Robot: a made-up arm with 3 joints.
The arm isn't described. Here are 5 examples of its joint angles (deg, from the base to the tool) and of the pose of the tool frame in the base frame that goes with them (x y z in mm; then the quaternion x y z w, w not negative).
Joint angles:
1: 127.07 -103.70 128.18
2: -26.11 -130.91 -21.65
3: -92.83 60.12 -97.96
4: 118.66 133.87 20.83
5: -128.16 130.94 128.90
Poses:
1: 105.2 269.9 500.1 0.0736 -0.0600 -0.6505 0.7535
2: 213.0 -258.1 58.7 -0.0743 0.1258 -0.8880 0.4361
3: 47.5 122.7 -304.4 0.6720 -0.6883 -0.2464 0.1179
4: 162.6 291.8 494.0 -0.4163 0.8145 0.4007 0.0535
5: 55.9 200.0 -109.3 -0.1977 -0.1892 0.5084 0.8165
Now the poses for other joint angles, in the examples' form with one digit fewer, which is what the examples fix.
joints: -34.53 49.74 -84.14
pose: 20 -333 -180 0.469 -0.673 0.118 0.560
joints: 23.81 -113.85 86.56
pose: 108 -342 380 0.480 0.240 -0.674 0.507
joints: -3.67 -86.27 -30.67
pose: 112 -224 151 -0.158 -0.172 -0.665 0.709
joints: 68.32 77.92 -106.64
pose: 80 -271 536 0.156 -0.305 0.661 0.668
